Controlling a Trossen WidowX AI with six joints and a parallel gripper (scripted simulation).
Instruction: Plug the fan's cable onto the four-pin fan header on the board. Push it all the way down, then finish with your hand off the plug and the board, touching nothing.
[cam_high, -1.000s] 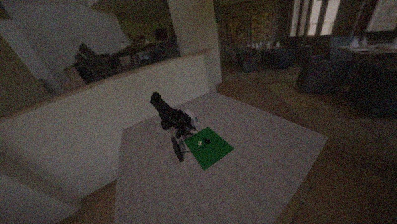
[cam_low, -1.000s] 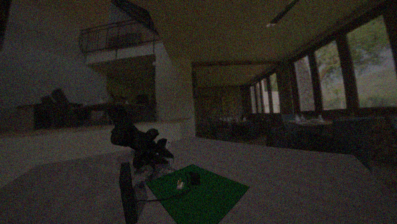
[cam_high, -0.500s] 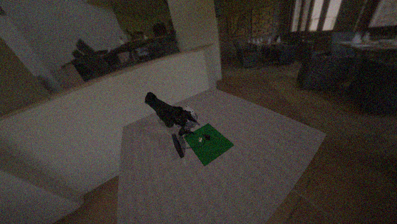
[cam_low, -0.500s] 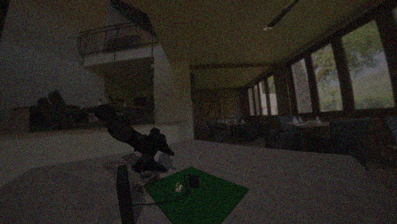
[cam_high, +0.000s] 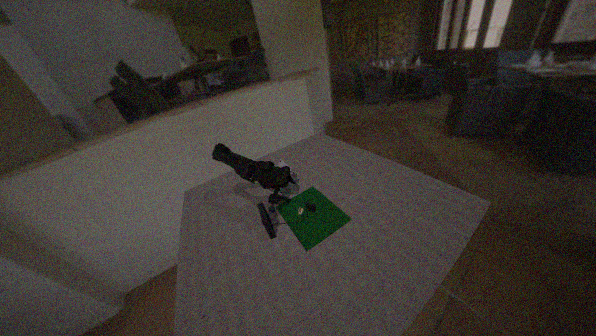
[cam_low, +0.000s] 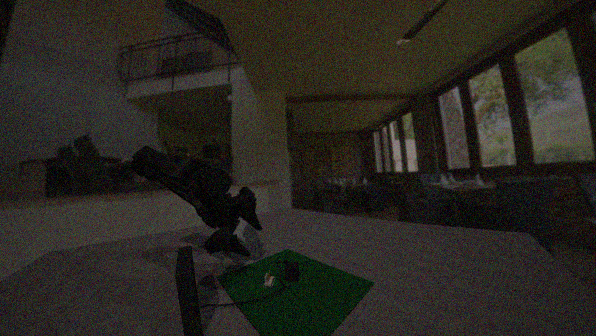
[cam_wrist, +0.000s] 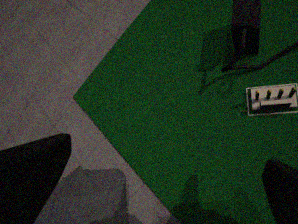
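Now: gripper tip 10 cm short of the fan plug, 3 cm to the right of it and 6 cm above it. Round my gripper tip: green board (11 cm ahead, 2 cm to the left, 10 cm below); black fan (5 cm ahead, 17 cm to the right, 3 cm below).
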